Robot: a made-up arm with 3 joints. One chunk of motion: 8 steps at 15 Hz.
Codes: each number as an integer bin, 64 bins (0 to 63) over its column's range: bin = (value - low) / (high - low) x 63, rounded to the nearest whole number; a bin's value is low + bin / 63 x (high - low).
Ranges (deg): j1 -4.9..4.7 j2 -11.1..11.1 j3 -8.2..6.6
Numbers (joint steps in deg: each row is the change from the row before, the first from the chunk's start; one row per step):
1: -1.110 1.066 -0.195
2: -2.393 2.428 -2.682
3: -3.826 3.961 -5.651
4: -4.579 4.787 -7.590
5: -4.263 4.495 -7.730
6: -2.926 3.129 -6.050
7: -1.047 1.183 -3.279
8: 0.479 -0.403 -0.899
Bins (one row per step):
1: 25 35 34
2: 16 38 23
3: 7 43 11
4: 2 45 3
5: 4 44 2
6: 13 40 9
7: 25 35 21
8: 35 30 31

